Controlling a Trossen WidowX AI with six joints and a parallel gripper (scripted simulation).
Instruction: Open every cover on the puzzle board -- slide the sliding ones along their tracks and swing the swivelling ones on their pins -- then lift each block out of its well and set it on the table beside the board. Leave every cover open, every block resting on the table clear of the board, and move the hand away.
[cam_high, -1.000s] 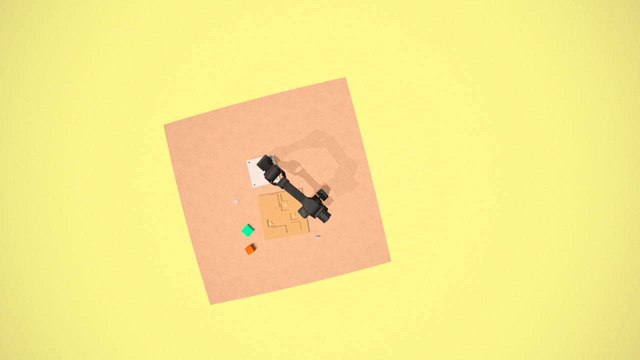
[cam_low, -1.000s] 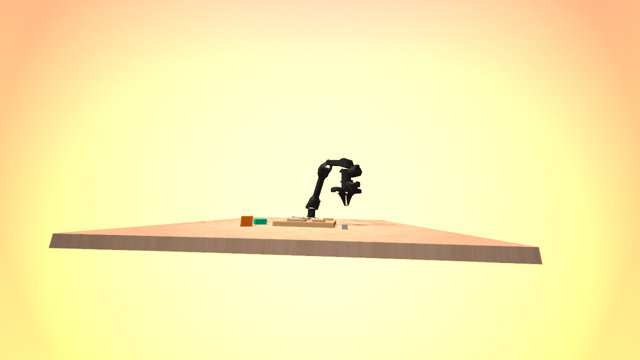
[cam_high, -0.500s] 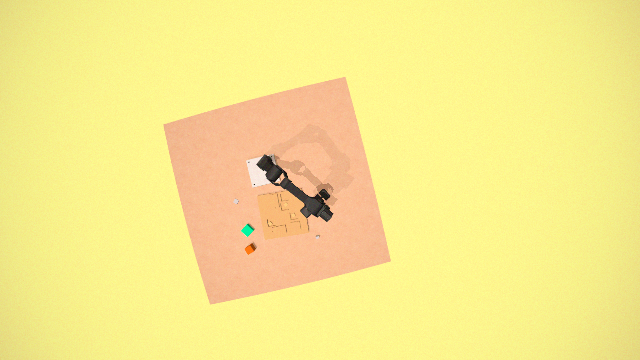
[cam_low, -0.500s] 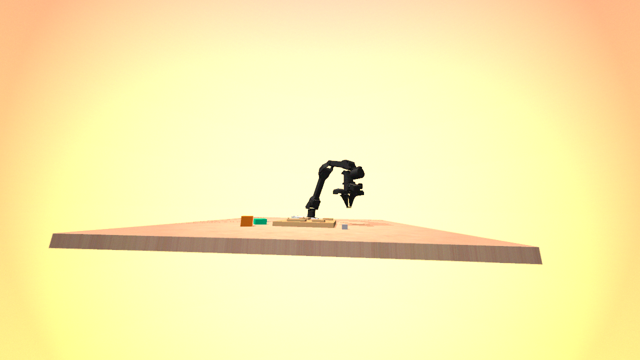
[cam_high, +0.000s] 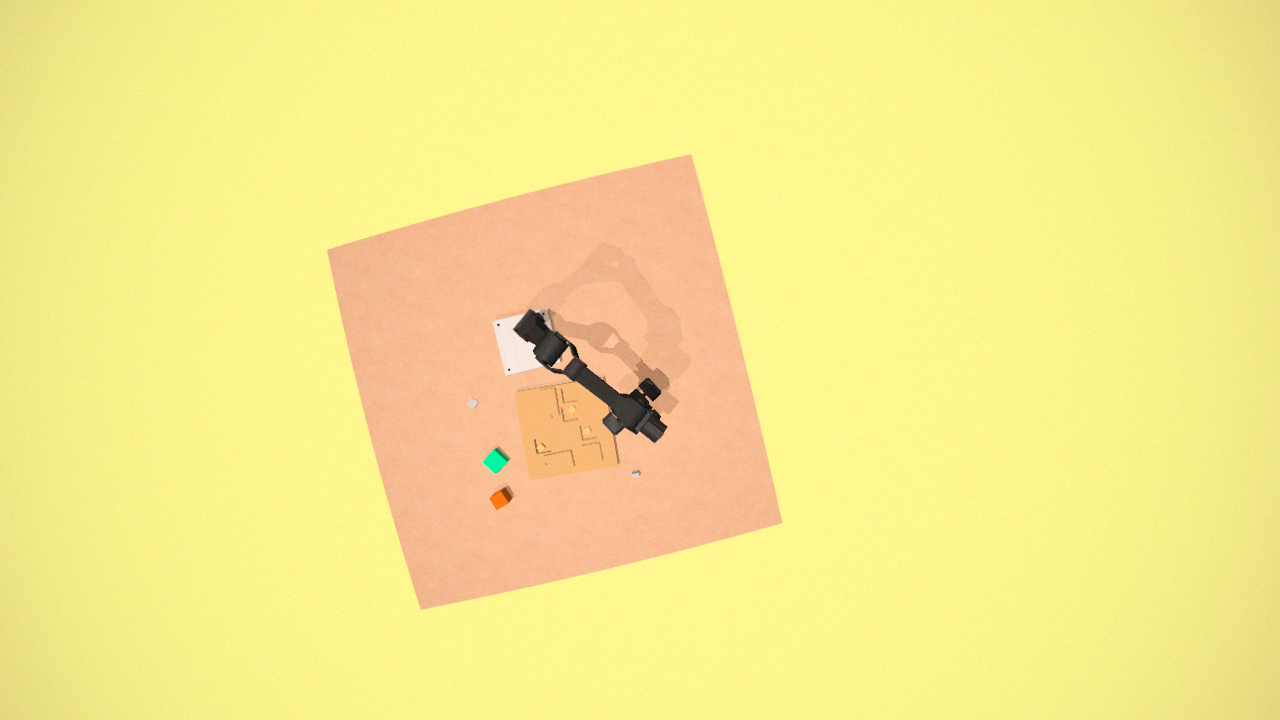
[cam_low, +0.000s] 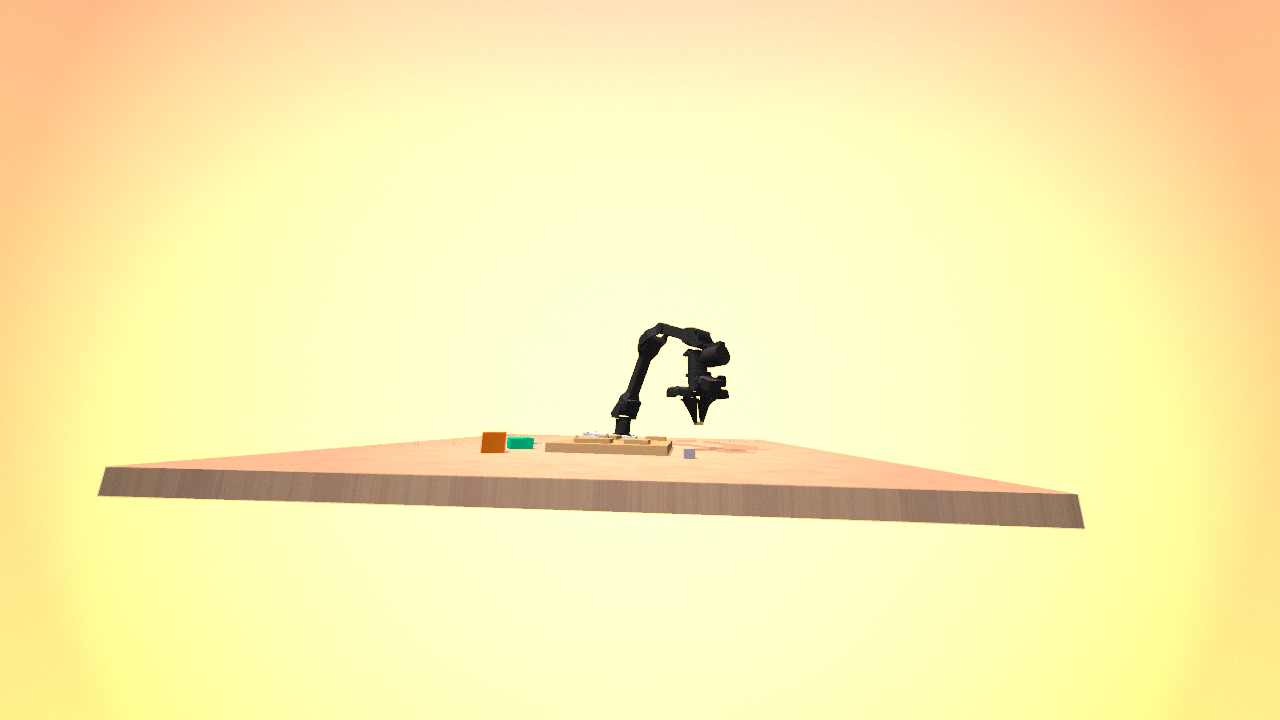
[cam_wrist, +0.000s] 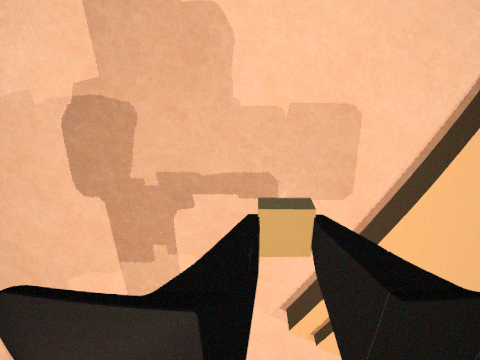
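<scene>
Now: gripper tip 21 cm to the left of the tan puzzle board, 5 cm above it and 4 cm short of it. From my gripper tip the other things lie so: grey cube (24 cm ahead, 6 cm below, 5 cm to the right); then green block (49 cm to the right, 9 cm ahead, 6 cm below); then orange block (50 cm to the right, 21 cm ahead, 5 cm below).
</scene>
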